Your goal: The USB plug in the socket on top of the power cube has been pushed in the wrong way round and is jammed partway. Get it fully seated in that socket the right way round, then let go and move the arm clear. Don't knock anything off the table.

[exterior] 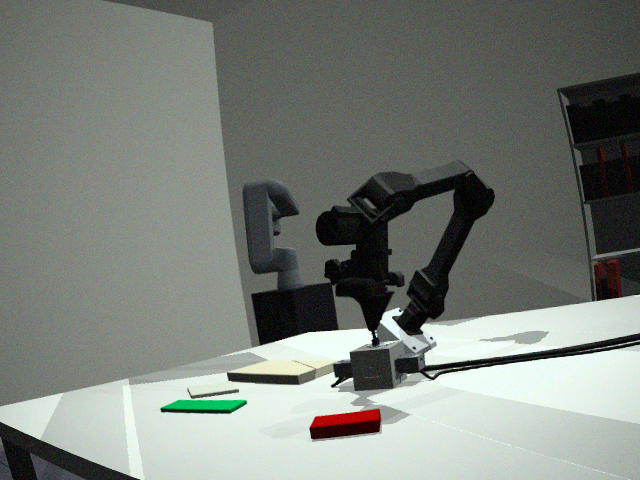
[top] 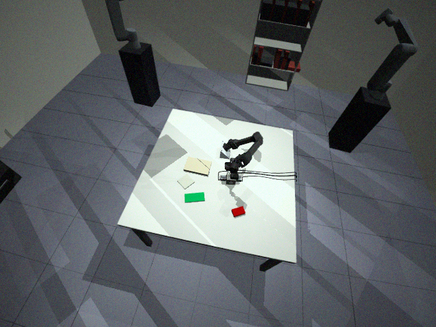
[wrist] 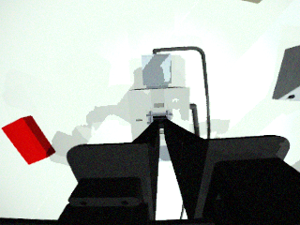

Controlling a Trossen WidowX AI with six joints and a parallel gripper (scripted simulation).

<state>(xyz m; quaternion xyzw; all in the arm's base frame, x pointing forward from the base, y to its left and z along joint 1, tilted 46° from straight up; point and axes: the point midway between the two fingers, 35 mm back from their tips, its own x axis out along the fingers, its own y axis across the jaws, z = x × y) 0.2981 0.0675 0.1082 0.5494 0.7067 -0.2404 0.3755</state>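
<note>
Now: the dark USB plug 20 mm below my gripper tip. From my gripper tip the other things lie so: green flat block (240 mm ahead, 230 mm to the right, 100 mm below); then tan board (50 mm behind, 300 mm to the right, 90 mm below); then red block (250 mm ahead, 130 mm to the left, 100 mm below).
</note>
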